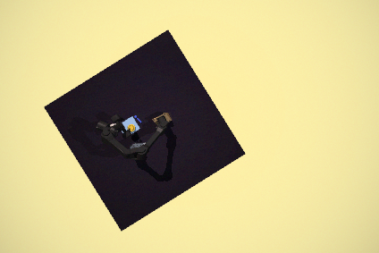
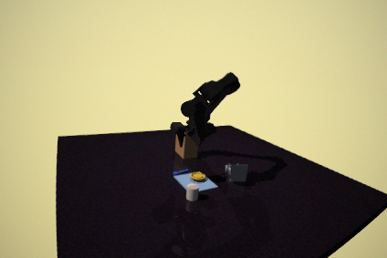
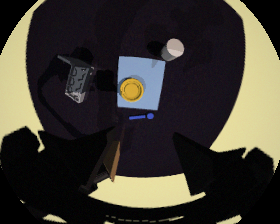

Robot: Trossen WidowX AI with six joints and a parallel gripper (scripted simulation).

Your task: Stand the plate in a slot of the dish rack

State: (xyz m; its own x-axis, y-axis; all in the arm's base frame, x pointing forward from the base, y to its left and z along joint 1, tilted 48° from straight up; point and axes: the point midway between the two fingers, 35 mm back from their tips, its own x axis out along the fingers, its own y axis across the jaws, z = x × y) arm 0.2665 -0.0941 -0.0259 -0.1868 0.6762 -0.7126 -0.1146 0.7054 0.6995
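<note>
Right now my gripper tip is 3 cm short of the yellow plate, 4 cm to the right of it and 13 cm above it. The rest, counted from my gripper tip: light blue mat: 5 cm ahead, 2 cm to the left, 14 cm below; then blue stick: 5 cm behind, 2 cm to the right, 14 cm below; then white cup: 16 cm ahead, 4 cm to the right, 12 cm below.
</note>
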